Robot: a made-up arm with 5 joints.
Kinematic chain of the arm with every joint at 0, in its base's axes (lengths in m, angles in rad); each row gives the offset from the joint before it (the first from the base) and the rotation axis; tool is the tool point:
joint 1: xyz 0 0 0.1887 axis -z
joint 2: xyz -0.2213 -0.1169 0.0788 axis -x
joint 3: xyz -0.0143 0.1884 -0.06 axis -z
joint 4: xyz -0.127 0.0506 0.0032 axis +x
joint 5: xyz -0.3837 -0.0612 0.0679 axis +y
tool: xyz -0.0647 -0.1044 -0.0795
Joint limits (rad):
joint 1: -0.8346..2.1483
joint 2: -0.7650..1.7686
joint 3: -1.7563..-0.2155
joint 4: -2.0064..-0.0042
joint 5: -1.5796..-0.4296
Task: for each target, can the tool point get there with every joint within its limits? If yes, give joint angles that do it. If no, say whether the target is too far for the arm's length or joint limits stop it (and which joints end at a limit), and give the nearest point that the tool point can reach.
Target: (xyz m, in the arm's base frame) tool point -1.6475 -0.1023 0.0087
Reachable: no: too far | nearest point -0.7791 -0.0484 0.0861 | short by 0.874 m
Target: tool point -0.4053 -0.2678 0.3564
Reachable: yes | joints 0.2225 0.0965 -1.2031 -0.8557 -1.4844
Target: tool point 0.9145 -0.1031 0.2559
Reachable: no: joint limits stop it (at a limit: joint 1, joint 3, joint 5) | nearest point 0.3144 -0.3154 0.2615 | short by 0.637 m
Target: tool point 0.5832 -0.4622 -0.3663
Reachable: no: joint limits stop it (at a limit: joint 1, joint 4, joint 5) | nearest point 0.2081 -0.3129 0.0169 | short by 0.557 m
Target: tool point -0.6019 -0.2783 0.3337
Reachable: yes | joints -0.2085 1.0373 -0.3491 -0.5602 -1.0345
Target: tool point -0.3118 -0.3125 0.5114
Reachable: yes | joints -0.2032 0.7990 -1.1853 -1.1035 -1.1117
